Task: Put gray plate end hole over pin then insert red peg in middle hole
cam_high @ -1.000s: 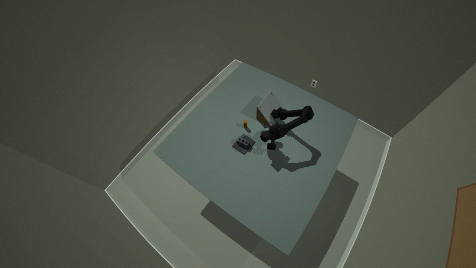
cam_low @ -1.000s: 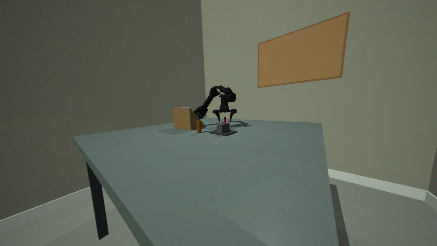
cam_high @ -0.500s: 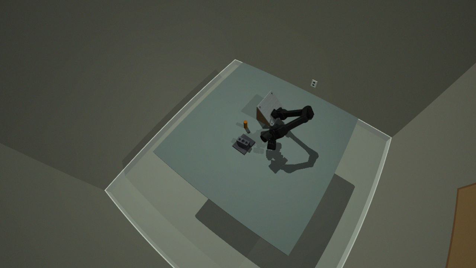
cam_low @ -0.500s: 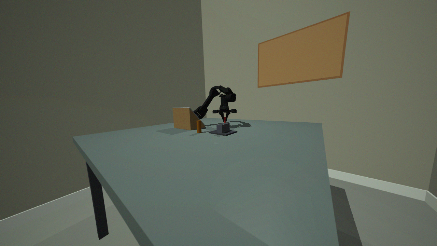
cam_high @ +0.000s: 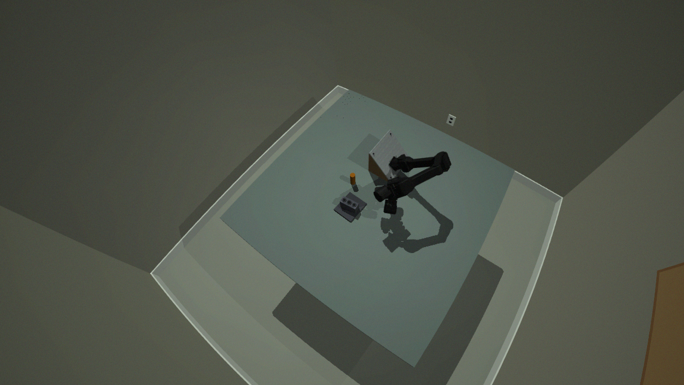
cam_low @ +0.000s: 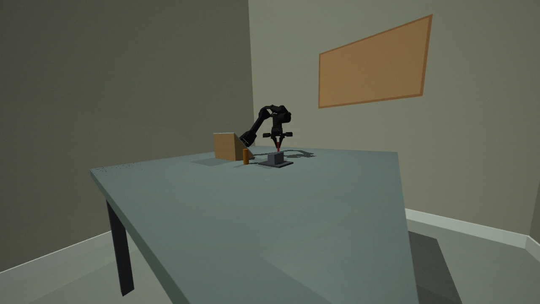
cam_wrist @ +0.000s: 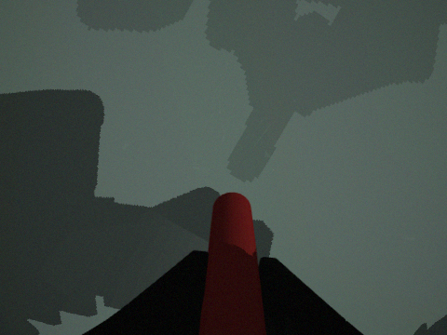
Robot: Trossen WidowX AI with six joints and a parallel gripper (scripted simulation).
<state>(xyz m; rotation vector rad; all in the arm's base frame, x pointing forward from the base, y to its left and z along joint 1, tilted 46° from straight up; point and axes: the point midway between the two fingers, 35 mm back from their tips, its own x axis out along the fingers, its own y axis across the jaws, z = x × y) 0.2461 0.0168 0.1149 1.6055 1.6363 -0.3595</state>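
Now: gripper tip 19 cm to the left of the gray plate, 10 cm short of it and 1 cm above it. Also, from my gripper tip: dark base 18 cm to the right, 9 cm ahead, 5 cm below; orange cylinder 26 cm to the right, 5 cm behind, 2 cm below; red peg right at my gripper tip.
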